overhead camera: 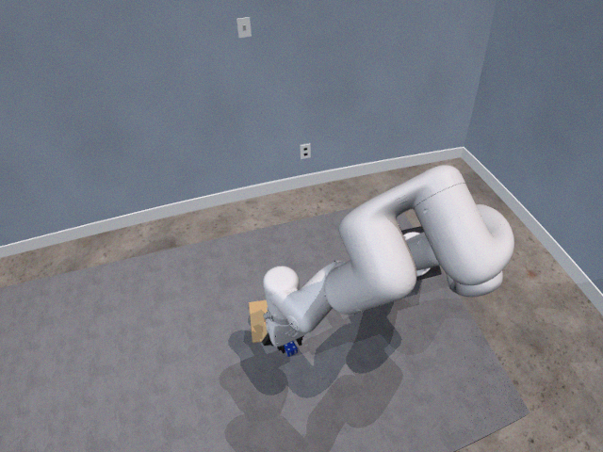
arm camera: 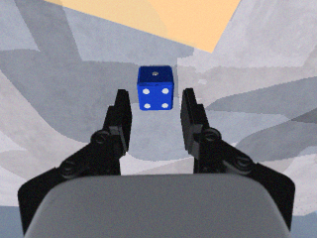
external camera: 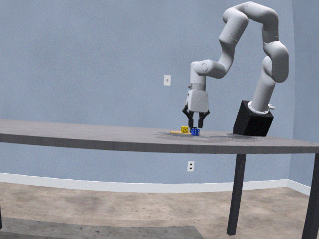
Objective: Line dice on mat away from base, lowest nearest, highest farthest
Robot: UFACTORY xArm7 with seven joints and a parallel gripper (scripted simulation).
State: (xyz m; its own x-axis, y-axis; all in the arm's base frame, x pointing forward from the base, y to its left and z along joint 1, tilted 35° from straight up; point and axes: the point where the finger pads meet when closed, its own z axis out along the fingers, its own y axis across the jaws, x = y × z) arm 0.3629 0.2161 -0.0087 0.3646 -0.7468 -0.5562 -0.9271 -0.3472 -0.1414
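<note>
The blue die is 4 cm below my hand. Round my hand: tan mat (4 cm ahead, 11 cm to the right, 5 cm below); black die (1 cm behind, 12 cm to the right, 4 cm below); yellow die (4 cm ahead, 11 cm to the right, 4 cm below).
</note>
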